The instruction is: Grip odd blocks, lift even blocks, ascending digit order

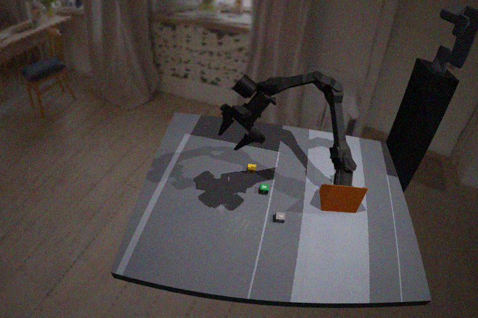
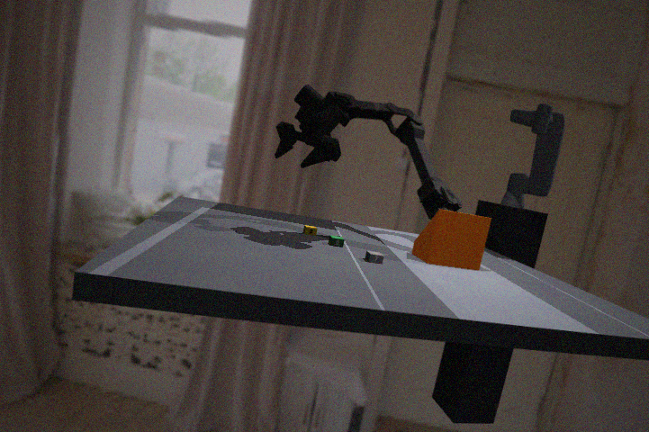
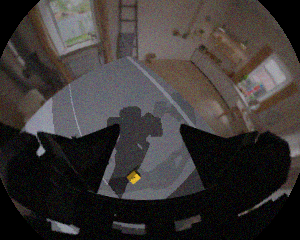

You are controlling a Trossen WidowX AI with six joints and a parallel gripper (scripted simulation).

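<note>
Now: the yellow block 10 cm behind my gripper tip, 7 cm to the right of it and 17 cm below it. From my gripper tip the other things lie so: white block (21 cm behind, 17 cm to the left, 17 cm below); then green block (15 cm behind, 3 cm to the left, 17 cm below).
</note>
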